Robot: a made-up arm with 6 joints.
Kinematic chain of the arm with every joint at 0, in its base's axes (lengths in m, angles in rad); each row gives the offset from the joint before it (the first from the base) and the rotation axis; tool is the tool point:
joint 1: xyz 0 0 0.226 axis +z
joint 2: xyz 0 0.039 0 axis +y
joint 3: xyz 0 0 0.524 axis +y
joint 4: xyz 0 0 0.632 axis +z
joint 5: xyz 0 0 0 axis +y
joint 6: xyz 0 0 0.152 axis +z
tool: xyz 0 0 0
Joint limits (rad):
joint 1: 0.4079..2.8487
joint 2: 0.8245..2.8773
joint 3: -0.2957..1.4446
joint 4: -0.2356..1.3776
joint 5: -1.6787..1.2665
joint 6: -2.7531..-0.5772
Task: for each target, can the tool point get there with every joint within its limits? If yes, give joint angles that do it. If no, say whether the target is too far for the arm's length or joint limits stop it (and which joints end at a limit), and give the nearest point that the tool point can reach.
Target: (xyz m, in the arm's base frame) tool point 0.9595 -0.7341 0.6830
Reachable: no: joint limits stop it (at a limit: joint 1, joint 3, joint 4, joint 5) | nearest point 0.8586 0.2520 0.9144 | short by 1.018 m
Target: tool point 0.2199 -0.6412 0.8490
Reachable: no: joint limits stop it (at a limit: joint 1, joint 2, joint 3, joint 5) | nearest point 0.6017 0.1687 1.1577 | short by 0.947 m
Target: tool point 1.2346 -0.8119 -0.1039
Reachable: no: too far | nearest point 0.4931 -0.3242 -0.4633 | short by 0.958 m
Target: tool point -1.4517 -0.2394 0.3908
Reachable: no: too far | nearest point -1.1944 0.1708 0.3748 | short by 0.484 m
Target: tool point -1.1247 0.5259 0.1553
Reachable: yes | joints 2.6159 1.5073 0.0587 0.5812 1.0066 -0.8675
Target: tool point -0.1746 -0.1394 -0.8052
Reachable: yes | joints 1.3048 2.5744 1.1894 1.2395 0.7019 -2.2669
